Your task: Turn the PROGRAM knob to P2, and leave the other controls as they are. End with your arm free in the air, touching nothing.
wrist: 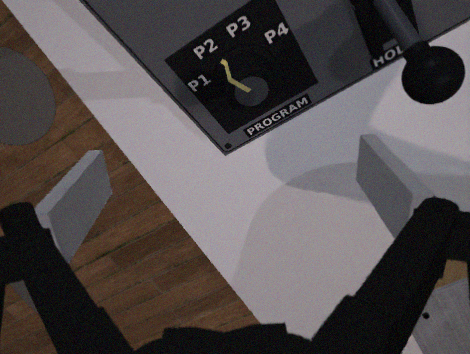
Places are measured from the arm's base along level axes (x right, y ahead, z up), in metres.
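Pixels of known places: gripper, between the fingertips: [231, 165].
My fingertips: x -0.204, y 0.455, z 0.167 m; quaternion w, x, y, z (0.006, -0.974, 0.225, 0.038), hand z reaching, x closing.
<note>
Ahead of a thing's pixels: the offset from my fingertips to its top centre. "pt": to the spot under its first point. Level surfaces: height alone.
The PROGRAM knob {dx +0.012, dy +0.008, dz -0.110 m} [251, 91] stands on a black label plate at the near corner of the grey panel. It has a grey round top, and its dark body is hard to tell from the plate. Its yellow pointer line runs over the top and down the side, towards the P2 mark {pt dx -0.006, dy +0.055, dz -0.128 m} [205, 48]. P1, P3 and P4 are printed around it. My gripper [231, 165] is wide open and empty. Its two grey finger pads stand far apart, below the knob in the wrist view, and no contact with the knob shows.
A lever with a black ball end {dx +0.134, dy -0.038, dz -0.070 m} [433, 75] rises from the panel [135, 25] at the upper right, by a partly hidden label. A white surface {dz -0.235 m} [190, 175] borders the panel. Wooden floor [150, 260] and a grey round shape [22, 97] show at the left. Soft shadows lie on the white surface.
</note>
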